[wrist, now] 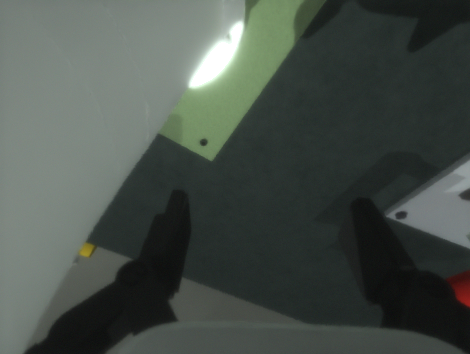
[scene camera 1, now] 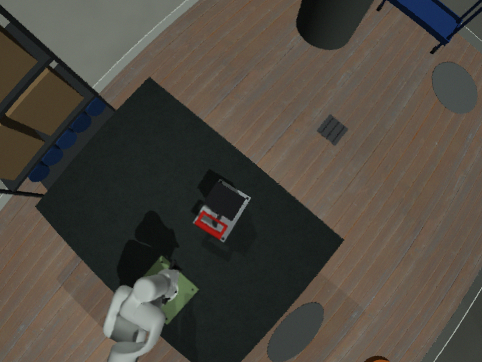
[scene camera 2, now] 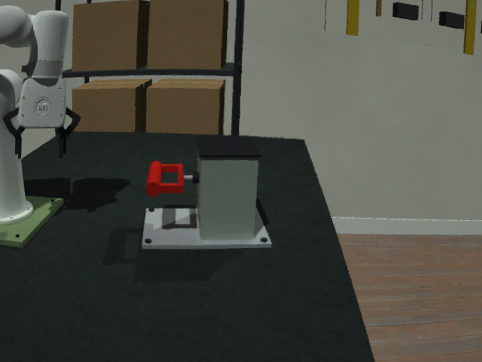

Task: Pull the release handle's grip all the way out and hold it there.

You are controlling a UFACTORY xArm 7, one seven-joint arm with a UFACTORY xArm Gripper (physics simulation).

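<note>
The release handle's red grip (scene camera 1: 209,231) (scene camera 2: 154,178) is a rectangular loop with a thick outer bar. A short thin rod (scene camera 2: 188,177) joins it to a pale grey-green housing (scene camera 2: 228,200) with a black top (scene camera 1: 226,200). The housing stands on a white base plate (scene camera 1: 239,217) (scene camera 2: 155,230) (wrist: 435,215). Part of the red grip (wrist: 460,288) shows at the right edge of the wrist view, beyond the right finger. My gripper (scene camera 2: 40,155) (wrist: 267,213) is open and empty, fingers pointing down, to the left of the grip in scene camera 2 and apart from it.
The device stands on a dark table top (scene camera 1: 150,125) (scene camera 2: 225,310). The arm's green mounting plate (scene camera 1: 185,290) (scene camera 2: 30,225) (wrist: 240,95) lies near one edge of it. A shelf rack (scene camera 2: 237,100) with cardboard boxes (scene camera 2: 185,35) stands behind the table in scene camera 2.
</note>
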